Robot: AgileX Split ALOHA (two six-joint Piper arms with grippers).
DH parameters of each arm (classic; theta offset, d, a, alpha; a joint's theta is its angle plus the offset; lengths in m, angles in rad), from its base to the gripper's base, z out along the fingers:
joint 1: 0 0.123 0 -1.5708
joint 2: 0.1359 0 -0.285 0
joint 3: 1.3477 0 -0.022 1.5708
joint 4: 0 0.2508 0 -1.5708
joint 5: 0 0 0.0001 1.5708
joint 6: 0 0.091 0 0
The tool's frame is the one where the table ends.
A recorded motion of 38 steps. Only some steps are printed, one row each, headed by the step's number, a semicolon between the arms.
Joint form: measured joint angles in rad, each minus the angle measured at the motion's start. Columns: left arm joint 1, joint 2, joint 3, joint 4, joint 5, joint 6; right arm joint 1, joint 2, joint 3, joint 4, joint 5, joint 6.
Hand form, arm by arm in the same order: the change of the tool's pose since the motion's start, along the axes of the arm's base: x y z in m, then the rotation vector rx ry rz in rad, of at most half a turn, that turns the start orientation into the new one. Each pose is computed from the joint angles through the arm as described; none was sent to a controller.
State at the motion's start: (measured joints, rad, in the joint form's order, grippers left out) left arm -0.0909 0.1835 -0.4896 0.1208 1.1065 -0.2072; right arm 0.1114 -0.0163 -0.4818 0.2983 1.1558 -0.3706
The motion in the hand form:
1: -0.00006 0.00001 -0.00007 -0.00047 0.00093 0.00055; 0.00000 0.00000 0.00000 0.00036 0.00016 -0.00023
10: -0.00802 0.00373 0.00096 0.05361 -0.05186 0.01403; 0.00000 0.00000 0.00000 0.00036 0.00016 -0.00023
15: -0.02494 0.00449 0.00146 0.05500 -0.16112 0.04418; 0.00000 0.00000 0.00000 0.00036 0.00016 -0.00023
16: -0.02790 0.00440 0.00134 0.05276 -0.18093 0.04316; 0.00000 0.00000 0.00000 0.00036 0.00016 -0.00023
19: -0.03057 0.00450 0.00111 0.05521 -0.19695 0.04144; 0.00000 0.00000 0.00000 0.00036 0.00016 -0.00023
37: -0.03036 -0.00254 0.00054 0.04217 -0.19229 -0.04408; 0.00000 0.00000 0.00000 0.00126 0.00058 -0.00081
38: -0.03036 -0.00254 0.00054 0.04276 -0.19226 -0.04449; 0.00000 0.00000 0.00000 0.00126 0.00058 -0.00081
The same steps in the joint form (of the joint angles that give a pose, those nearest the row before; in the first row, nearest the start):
1: 0.0000 0.0000 0.0000 0.0000 0.0010 -0.0007; 0.0000 0.0000 0.0000 0.0000 0.0000 0.0005
10: 0.0225 -0.0535 0.0008 0.0333 0.0010 0.0353; 0.0000 0.0000 0.0000 0.0000 0.0000 0.0005
15: 0.0582 -0.1650 0.0008 0.0300 0.0009 0.0475; 0.0000 0.0000 0.0000 0.0000 0.0000 0.0005
16: 0.0583 -0.1850 0.0008 0.0277 0.0010 0.0486; 0.0000 0.0000 0.0000 0.0000 0.0000 0.0005
19: 0.0582 -0.2026 0.0008 0.0277 0.0023 0.0527; 0.0000 0.0000 0.0000 0.0000 0.0000 0.0005
37: 0.0583 -0.2026 0.0008 -0.0590 0.0017 0.1297; 0.0000 0.0000 0.0000 0.0000 0.0000 0.0016
38: 0.0583 -0.2026 0.0008 -0.0590 0.0017 0.1304; 0.0000 0.0000 0.0000 0.0000 0.0000 0.0016

